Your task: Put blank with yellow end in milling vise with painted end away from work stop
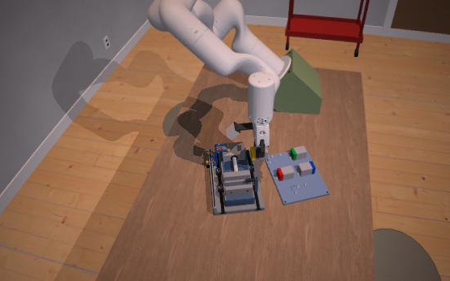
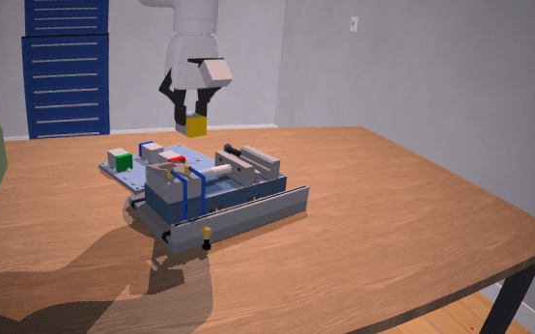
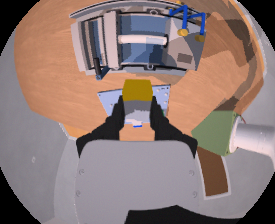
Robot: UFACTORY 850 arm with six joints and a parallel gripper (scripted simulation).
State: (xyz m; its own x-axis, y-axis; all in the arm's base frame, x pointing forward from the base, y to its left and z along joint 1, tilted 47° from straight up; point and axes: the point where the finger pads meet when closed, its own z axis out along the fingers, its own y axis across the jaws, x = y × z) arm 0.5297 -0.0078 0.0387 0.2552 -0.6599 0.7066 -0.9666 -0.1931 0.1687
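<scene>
Now: hand 130 mm short of the fixed jaw, 90 mm above it and 60 mm to the left of it. Also, from my hand: red-ended blank: 140 mm below, 110 mm to the left, 20 mm behind; yellow-ended blank: 20 mm below; milling vise: 130 mm below, 80 mm to the right, 30 mm ahead.
</scene>
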